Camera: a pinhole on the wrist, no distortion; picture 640 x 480 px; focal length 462.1 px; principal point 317.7 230.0 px. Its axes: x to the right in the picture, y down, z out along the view. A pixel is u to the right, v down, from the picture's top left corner.
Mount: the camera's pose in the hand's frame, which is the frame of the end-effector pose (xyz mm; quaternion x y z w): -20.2 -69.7 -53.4 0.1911 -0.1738 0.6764 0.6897
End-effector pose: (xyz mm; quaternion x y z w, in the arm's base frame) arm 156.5 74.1 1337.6 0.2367 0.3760 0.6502 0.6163
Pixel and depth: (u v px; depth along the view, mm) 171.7 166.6 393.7
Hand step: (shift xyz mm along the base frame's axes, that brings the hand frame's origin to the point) 401.5 65.7 -162.6
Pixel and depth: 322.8 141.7 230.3
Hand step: 223.1 48.7 -58.7
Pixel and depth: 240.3 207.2 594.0
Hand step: 596.8 79.3 -107.4
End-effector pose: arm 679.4 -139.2 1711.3 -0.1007 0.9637 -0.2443 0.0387
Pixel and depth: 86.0 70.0 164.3
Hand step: 8.1 -222.0 65.5
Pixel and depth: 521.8 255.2 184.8
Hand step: 58.5 -141.4 -85.4
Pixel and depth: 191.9 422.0 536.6
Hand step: 354.6 -506.3 -76.1
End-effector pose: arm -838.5 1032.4 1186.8 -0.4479 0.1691 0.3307 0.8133
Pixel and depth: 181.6 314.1 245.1
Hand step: 127.6 -16.0 259.3
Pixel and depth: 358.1 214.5 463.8
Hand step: 179.3 210.3 360.6
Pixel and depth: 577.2 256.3 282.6
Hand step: 24.9 189.6 207.2
